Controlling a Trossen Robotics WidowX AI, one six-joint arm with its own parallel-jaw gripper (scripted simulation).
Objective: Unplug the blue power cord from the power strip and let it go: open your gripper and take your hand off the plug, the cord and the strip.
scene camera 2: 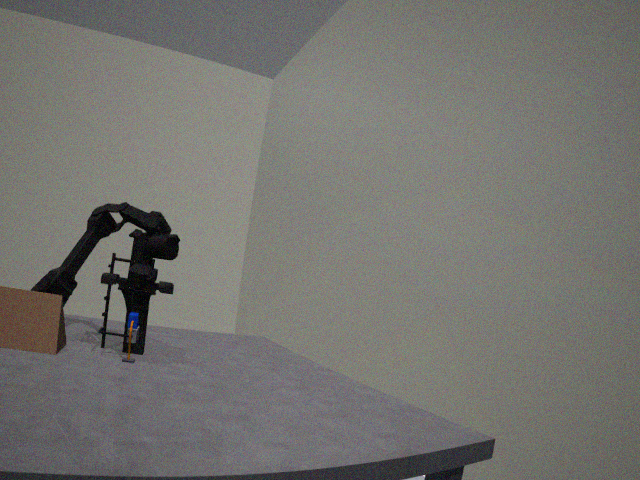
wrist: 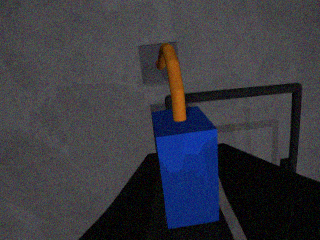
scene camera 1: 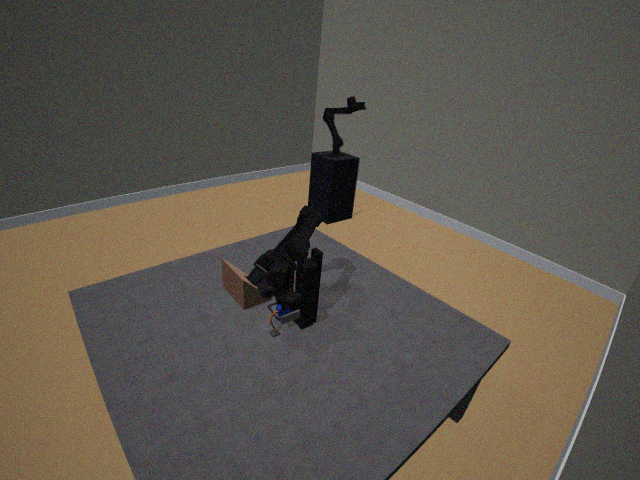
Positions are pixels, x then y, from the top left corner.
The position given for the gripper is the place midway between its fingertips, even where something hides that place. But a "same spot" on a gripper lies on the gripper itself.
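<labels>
You can see the gripper in scene camera 1 [281,307], and it's there in scene camera 2 and in the wrist view too. For the gripper, [wrist: 260,193] and [scene camera 2: 129,301] are the same spot.
</labels>
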